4 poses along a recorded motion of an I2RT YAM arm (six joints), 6.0 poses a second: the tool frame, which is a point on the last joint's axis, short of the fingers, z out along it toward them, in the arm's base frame.
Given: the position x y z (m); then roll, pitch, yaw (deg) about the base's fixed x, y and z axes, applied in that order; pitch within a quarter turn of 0, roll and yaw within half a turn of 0.
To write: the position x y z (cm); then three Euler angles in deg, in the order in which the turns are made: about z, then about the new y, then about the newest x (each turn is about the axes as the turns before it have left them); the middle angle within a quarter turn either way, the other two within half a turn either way. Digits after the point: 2 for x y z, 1 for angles.
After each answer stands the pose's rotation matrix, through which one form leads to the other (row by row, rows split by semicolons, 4 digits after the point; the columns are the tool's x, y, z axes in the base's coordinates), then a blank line. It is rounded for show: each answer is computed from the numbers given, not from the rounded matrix.
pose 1, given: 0.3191 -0.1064 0.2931 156.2 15.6 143.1
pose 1, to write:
31.91 -10.64 29.31 143.1 15.6 156.2
-0.7702 0.4626 0.4391; 0.5783 0.7968 0.1750; -0.2689 0.3887 -0.8813

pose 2, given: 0.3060 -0.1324 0.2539 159.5 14.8 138.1
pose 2, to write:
30.60 -13.24 25.39 138.1 14.8 159.5
-0.7196 0.5590 0.4120; 0.6457 0.7569 0.1009; -0.2554 0.3386 -0.9056

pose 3, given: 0.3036 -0.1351 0.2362 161.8 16.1 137.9
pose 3, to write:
30.36 -13.51 23.62 137.9 16.1 161.8
-0.7129 0.5726 0.4049; 0.6441 0.7629 0.0551; -0.2773 0.3001 -0.9127

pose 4, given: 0.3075 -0.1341 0.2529 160.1 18.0 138.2
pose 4, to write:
30.75 -13.41 25.29 138.2 18.0 160.1
-0.7090 0.5483 0.4435; 0.6339 0.7711 0.0601; -0.3090 0.3237 -0.8943

